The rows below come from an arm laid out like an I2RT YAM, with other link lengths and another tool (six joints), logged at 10 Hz.
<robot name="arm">
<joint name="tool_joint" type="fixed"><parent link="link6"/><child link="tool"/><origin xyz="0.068 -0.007 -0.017" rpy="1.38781 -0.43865 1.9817"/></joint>
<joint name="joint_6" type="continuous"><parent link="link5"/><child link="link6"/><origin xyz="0.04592 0 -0.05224"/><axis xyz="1 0 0"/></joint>
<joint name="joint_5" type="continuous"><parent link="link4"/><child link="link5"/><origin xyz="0.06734 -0.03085 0.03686"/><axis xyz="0 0 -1"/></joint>
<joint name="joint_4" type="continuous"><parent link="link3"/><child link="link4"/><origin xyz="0.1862 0.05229 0.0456"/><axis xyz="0 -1 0"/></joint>
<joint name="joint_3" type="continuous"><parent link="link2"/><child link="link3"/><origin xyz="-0.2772 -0.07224 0"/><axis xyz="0 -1 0"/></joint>
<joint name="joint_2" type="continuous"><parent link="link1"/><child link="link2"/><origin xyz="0.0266 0.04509 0.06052"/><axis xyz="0 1 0"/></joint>
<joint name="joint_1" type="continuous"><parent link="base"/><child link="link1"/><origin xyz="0 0 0.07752"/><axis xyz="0 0 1"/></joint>
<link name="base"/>
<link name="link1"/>
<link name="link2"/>
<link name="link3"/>
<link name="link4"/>
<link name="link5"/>
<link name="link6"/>
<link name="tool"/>
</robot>
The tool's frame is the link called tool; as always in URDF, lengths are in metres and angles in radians. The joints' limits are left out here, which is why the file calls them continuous.
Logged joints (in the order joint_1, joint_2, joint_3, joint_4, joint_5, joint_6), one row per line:
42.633, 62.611, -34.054, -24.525, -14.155, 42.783
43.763, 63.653, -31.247, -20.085, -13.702, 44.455
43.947, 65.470, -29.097, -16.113, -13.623, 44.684
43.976, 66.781, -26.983, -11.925, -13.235, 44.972
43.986, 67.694, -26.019, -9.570, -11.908, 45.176
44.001, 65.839, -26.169, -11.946, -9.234, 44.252
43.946, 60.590, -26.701, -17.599, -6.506, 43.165
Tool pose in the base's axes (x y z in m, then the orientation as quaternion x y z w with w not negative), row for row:
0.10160, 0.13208, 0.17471, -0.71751, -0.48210, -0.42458, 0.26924
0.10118, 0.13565, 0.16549, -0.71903, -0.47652, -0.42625, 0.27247
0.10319, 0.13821, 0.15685, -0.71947, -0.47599, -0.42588, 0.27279
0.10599, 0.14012, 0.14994, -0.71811, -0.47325, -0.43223, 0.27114
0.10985, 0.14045, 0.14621, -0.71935, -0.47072, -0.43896, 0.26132
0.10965, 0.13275, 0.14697, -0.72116, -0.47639, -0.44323, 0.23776
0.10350, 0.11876, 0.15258, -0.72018, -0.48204, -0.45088, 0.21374
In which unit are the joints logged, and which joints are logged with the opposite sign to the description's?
The joints are logged in degrees. Opposite sign: joint_3.
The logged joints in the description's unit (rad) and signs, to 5 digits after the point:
0.74409, 1.09277, 0.59435, -0.42804, -0.24705, 0.74670
0.76381, 1.11095, 0.54536, -0.35055, -0.23915, 0.77589
0.76702, 1.14267, 0.50784, -0.28122, -0.23777, 0.77988
0.76753, 1.16555, 0.47094, -0.20813, -0.23099, 0.78491
0.76770, 1.18148, 0.45412, -0.16703, -0.20783, 0.78847
0.76796, 1.14911, 0.45674, -0.20850, -0.16116, 0.77234
0.76700, 1.05749, 0.46602, -0.30716, -0.11355, 0.75337

